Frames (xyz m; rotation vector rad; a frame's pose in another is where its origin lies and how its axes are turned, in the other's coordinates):
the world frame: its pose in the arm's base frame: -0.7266 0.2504 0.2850 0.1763 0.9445 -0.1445
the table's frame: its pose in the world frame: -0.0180 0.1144 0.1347 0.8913 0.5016 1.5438
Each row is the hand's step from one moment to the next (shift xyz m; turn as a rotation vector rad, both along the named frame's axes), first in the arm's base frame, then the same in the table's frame.
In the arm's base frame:
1: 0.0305 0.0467 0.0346 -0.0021 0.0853 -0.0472
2: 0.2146 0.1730 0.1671 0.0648 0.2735 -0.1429
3: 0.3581 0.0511 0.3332 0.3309 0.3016 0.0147
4: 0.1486 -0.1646 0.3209 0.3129 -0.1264 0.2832
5: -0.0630 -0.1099 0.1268 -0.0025 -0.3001 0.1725
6: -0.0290 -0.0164 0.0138 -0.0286 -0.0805 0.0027
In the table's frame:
1: 0.0612 0.0236 0.0015 0.0650 -0.0708 -0.0166
2: 0.2762 0.1429 0.0849 0.2390 -0.2056 0.0084
3: 0.2611 0.3627 0.2053 0.4050 -0.0168 0.1907
4: -0.0179 0.3782 0.0937 0.0743 0.3625 0.2390
5: -0.0961 0.1402 -0.0569 -0.2312 0.2532 0.0476
6: -0.0233 0.0124 -0.0245 -0.0826 0.0220 0.0006

